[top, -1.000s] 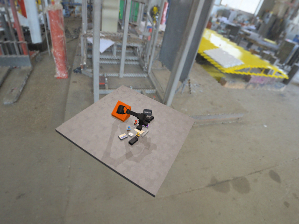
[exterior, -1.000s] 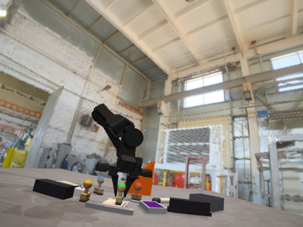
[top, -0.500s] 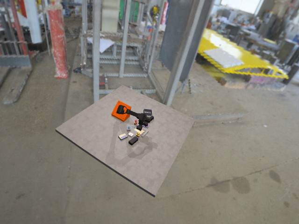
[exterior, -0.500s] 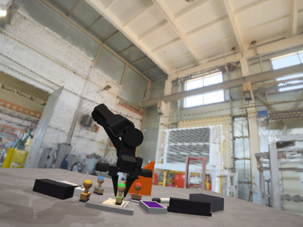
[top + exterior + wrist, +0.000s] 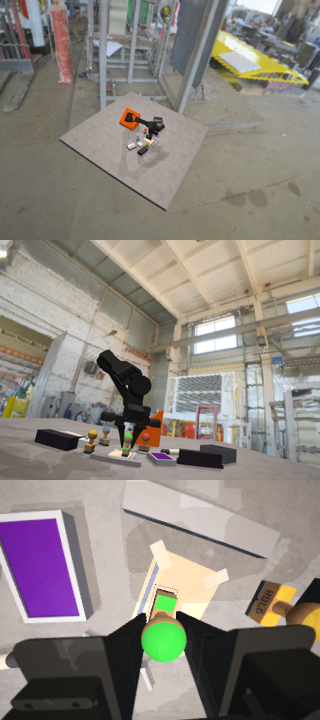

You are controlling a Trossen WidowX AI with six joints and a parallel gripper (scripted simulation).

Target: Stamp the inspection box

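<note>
Right now the cream card is 10 mm to the right of my gripper tip and 20 mm below it. From my gripper tip the other things lie so: grey bar (80 mm ahead, 30 mm to the right, 20 mm below); then yellow-knobbed stamp (20 mm ahead, 110 mm to the right); then green-knobbed stamp (right at my gripper tip).
</note>
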